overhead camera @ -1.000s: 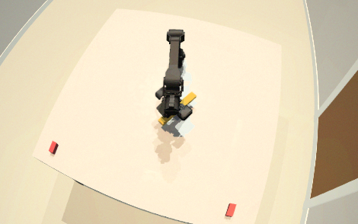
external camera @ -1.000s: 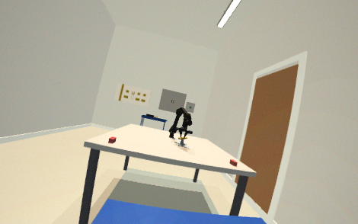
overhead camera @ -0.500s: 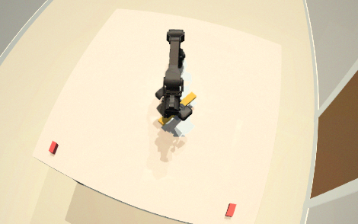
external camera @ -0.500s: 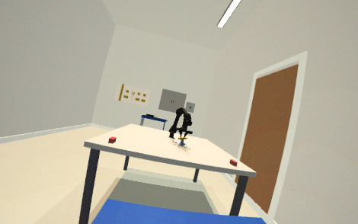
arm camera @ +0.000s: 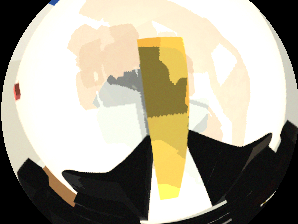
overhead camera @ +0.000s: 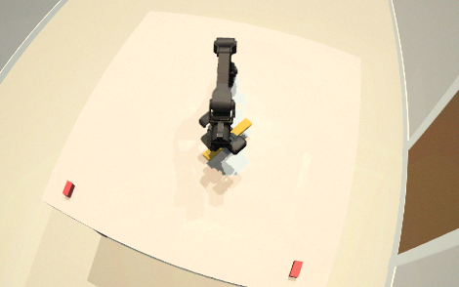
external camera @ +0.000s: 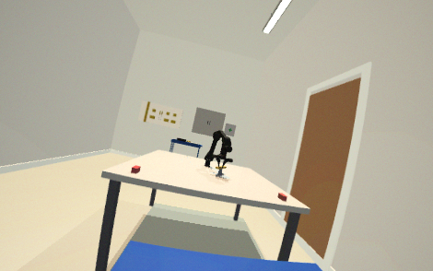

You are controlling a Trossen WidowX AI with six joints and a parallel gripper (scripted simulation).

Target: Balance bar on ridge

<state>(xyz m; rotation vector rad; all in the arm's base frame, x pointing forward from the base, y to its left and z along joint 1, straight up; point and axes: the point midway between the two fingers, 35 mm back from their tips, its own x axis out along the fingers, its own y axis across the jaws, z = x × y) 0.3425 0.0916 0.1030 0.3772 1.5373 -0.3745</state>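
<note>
The bar lies 3 cm behind my gripper tip and 1 cm to the left of it.
</note>
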